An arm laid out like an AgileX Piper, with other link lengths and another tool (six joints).
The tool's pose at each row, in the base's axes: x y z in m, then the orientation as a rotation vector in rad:
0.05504 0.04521 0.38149 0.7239 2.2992 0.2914
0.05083 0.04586 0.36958 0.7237 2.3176 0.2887
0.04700 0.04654 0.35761 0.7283 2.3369 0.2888
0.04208 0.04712 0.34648 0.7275 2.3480 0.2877
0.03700 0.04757 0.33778 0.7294 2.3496 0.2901
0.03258 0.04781 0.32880 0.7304 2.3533 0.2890
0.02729 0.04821 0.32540 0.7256 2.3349 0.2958
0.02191 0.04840 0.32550 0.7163 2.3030 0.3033
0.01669 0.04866 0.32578 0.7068 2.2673 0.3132
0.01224 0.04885 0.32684 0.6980 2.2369 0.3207
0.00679 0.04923 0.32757 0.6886 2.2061 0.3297
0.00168 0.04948 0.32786 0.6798 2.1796 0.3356
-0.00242 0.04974 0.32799 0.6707 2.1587 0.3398
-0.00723 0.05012 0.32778 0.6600 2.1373 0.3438
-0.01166 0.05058 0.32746 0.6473 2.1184 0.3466
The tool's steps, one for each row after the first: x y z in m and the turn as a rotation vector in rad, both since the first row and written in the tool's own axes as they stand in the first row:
0.00953 -0.00593 0.00583 0.0071 0.0162 -0.0033
0.01889 -0.01169 0.01197 0.0142 0.0346 -0.0025
0.02837 -0.01766 0.01674 0.0179 0.0445 -0.0048
0.03652 -0.02285 0.01964 0.0174 0.0469 -0.0030
0.04432 -0.02804 0.02318 0.0196 0.0501 -0.0031
0.04961 -0.03126 0.02206 0.0082 0.0345 -0.0022
0.05289 -0.03331 0.01831 -0.0093 0.0062 -0.0026
0.05602 -0.03517 0.01454 -0.0295 -0.0249 -0.0018
0.05821 -0.03645 0.01073 -0.0465 -0.0516 -0.0018
0.06129 -0.03812 0.00648 -0.0650 -0.0783 -0.0018
0.06434 -0.03994 0.00278 -0.0799 -0.1018 -0.0027
0.06687 -0.04138 -0.00011 -0.0922 -0.1207 -0.0052
0.07009 -0.04316 -0.00324 -0.1051 -0.1403 -0.0088
0.07319 -0.04476 -0.00603 -0.1172 -0.1581 -0.0146

